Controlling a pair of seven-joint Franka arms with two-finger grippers.
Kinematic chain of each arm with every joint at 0, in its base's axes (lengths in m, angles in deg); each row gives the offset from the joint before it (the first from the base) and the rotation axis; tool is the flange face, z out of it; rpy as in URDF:
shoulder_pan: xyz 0 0 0.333 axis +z
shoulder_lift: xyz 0 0 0 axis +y
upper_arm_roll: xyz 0 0 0.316 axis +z
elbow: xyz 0.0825 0 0 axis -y
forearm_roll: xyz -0.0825 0 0.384 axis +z
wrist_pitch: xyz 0 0 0 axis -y
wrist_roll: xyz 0.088 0 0 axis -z
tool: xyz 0 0 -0.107 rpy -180 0 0
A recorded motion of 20 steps. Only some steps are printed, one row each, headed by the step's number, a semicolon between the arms.
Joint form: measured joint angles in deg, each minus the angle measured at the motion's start. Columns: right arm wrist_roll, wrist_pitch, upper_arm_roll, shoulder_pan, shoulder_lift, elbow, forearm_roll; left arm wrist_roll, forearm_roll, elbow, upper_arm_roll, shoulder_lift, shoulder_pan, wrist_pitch.
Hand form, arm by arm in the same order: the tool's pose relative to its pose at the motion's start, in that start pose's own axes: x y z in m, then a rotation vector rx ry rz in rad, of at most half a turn. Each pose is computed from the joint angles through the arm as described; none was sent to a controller.
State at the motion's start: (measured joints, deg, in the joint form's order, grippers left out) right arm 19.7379 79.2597 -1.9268 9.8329 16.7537 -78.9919 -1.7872; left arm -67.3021 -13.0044 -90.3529 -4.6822 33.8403 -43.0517 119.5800
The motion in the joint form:
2: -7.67 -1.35 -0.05 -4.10 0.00 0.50 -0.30; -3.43 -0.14 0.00 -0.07 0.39 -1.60 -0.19
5: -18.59 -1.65 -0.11 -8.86 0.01 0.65 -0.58; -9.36 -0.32 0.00 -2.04 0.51 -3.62 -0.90
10: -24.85 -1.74 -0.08 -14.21 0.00 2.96 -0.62; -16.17 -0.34 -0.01 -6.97 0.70 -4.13 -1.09
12: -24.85 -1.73 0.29 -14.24 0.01 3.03 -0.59; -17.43 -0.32 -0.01 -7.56 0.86 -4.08 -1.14
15: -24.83 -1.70 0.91 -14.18 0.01 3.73 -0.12; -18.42 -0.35 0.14 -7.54 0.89 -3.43 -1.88
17: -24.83 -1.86 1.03 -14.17 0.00 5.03 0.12; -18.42 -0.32 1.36 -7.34 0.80 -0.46 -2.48
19: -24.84 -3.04 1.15 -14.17 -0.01 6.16 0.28; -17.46 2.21 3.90 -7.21 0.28 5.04 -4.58
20: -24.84 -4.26 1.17 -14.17 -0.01 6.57 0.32; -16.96 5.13 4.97 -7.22 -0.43 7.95 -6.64
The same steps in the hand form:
2: 0.0111 0.0437 0.0004 0.0102 -0.0216 -0.0633; -0.0179 0.0042 0.0096 0.0157 -0.0057 -0.0346
5: 0.0228 0.0943 0.0036 0.0302 -0.0308 -0.1723; -0.0610 0.0117 0.0216 0.0409 -0.0286 -0.0769
10: 0.0294 0.1523 -0.0087 0.0583 0.0022 -0.1899; -0.1167 0.0184 0.0332 0.0616 -0.0720 -0.1152
12: 0.0291 0.1492 -0.0095 0.0591 0.0038 -0.1959; -0.1217 0.0187 0.0357 0.0669 -0.0771 -0.1298
15: 0.0277 0.1426 -0.0157 0.0674 0.0173 -0.2083; -0.1144 0.0173 0.0340 0.0749 -0.0794 -0.1577
17: 0.0256 0.1421 -0.0257 0.0720 0.0375 -0.2101; -0.0792 0.0174 0.0152 0.0476 -0.0801 -0.2058
19: 0.0219 0.1419 -0.0326 0.0750 0.0369 -0.2125; -0.0156 0.0103 -0.0243 0.0113 -0.0448 -0.2527
20: 0.0191 0.1422 -0.0338 0.0754 0.0227 -0.2134; 0.0168 0.0001 -0.0465 0.0137 -0.0025 -0.2659

